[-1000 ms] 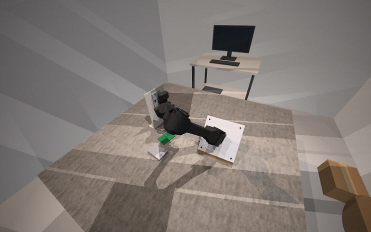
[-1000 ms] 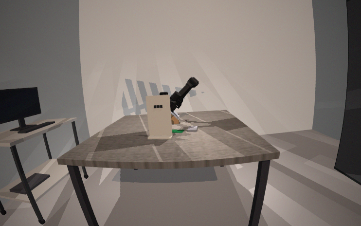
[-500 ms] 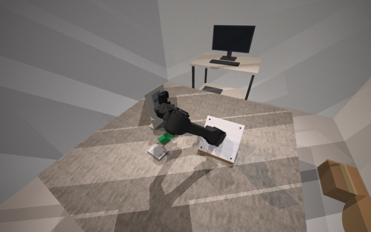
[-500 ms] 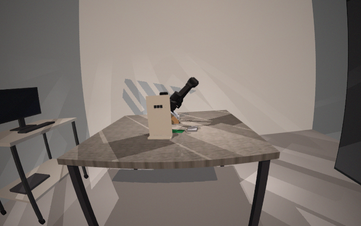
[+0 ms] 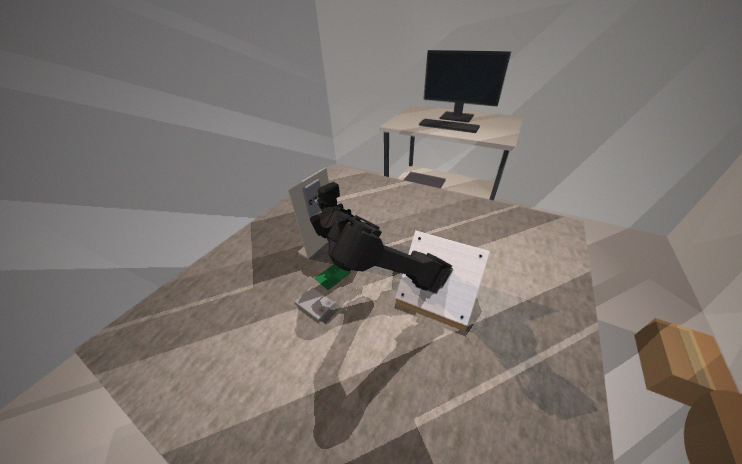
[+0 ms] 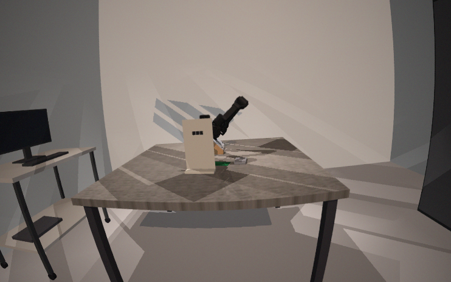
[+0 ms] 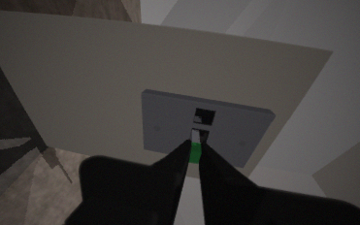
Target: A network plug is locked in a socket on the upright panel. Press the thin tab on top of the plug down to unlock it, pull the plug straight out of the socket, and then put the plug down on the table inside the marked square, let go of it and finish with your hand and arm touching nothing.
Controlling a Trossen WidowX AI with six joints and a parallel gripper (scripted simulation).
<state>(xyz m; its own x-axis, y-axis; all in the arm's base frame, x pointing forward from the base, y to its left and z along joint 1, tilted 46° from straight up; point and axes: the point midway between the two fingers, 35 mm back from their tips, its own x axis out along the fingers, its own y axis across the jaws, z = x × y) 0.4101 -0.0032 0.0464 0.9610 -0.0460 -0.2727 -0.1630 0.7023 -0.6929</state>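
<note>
Right now my gripper tip is 22 cm above the blue square, 13 cm past it and 6 cm to the left of it. From my gripper tip the other things lie so: green network plug: right at my gripper tip; beige panel: 8 cm below, 3 cm ahead; grey block: 21 cm to the left, 21 cm below, 15 cm behind.
</note>
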